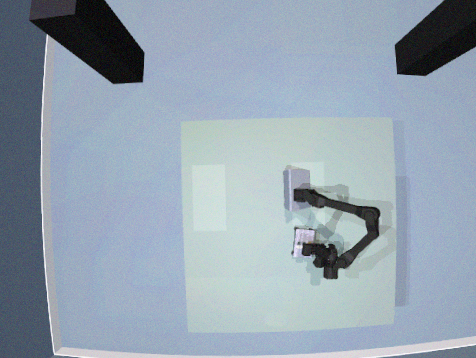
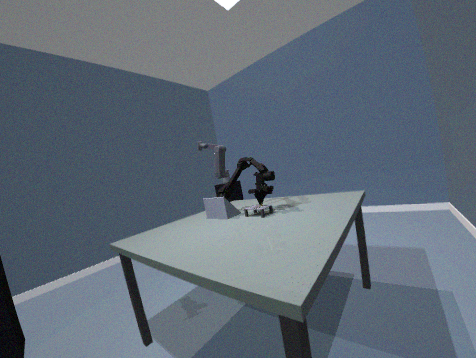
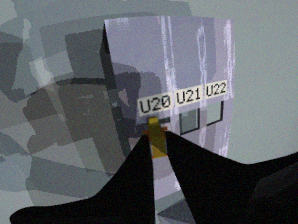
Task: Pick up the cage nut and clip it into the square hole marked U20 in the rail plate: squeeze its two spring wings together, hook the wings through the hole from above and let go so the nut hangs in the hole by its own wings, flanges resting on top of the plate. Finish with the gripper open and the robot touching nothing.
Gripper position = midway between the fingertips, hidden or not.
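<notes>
There is a cage nut [image 3: 157,140] that I can see, and with it I see my own gripper [image 3: 156,138].
</notes>
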